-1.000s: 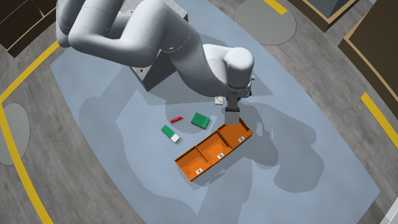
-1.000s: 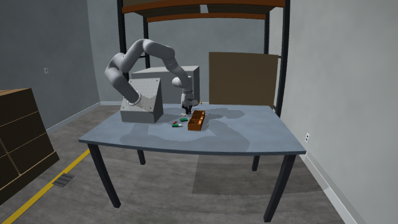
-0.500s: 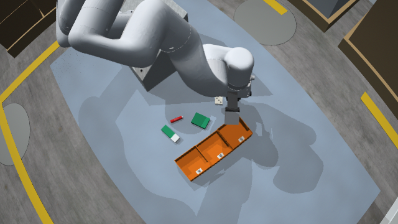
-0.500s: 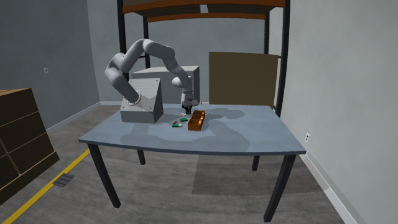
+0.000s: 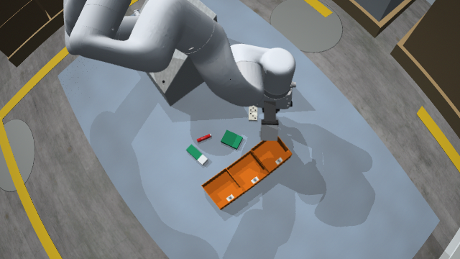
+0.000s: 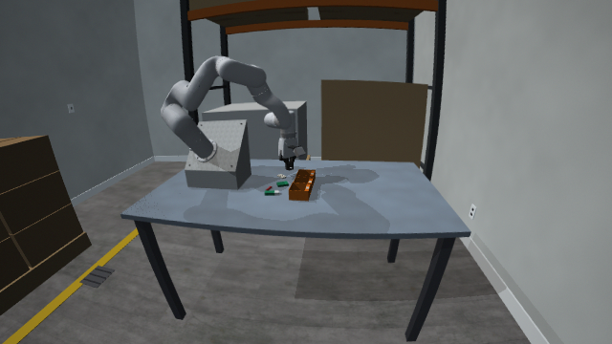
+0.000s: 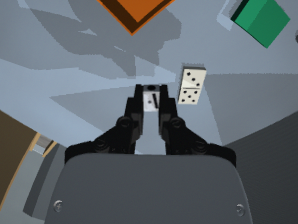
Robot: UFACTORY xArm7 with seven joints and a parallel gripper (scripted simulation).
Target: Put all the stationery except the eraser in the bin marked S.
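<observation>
Right now the green block is 130 mm to the right of my hand and 50 mm below it. Round my hand: dotted domino (30 mm behind, 30 mm to the right, 50 mm below); orange bin (100 mm ahead, 150 mm to the right, 30 mm below); grey sharpener (10 mm below).
</observation>
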